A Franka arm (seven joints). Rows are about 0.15 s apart.
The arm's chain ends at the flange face. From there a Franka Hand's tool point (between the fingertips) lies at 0.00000 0.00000 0.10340 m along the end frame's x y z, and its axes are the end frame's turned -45 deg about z.
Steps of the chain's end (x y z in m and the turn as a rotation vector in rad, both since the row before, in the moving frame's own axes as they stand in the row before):
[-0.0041 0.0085 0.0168 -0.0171 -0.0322 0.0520]
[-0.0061 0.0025 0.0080 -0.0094 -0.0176 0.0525]
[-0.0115 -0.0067 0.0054 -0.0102 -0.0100 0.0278]
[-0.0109 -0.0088 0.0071 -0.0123 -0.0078 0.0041]
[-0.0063 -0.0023 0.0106 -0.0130 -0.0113 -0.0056]
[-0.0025 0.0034 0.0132 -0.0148 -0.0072 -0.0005]
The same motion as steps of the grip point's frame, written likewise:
[-0.0125 0.0019 0.0167 0.0107 -0.0349 0.0520]
[-0.0080 -0.0032 0.0080 0.0058 -0.0191 0.0525]
[-0.0049 -0.0129 0.0054 -0.0001 -0.0143 0.0278]
[-0.0030 -0.0136 0.0071 -0.0032 -0.0142 0.0041]
[-0.0046 -0.0060 0.0106 -0.0012 -0.0172 -0.0056]
[-0.0058 0.0012 0.0132 -0.0054 -0.0156 -0.0005]

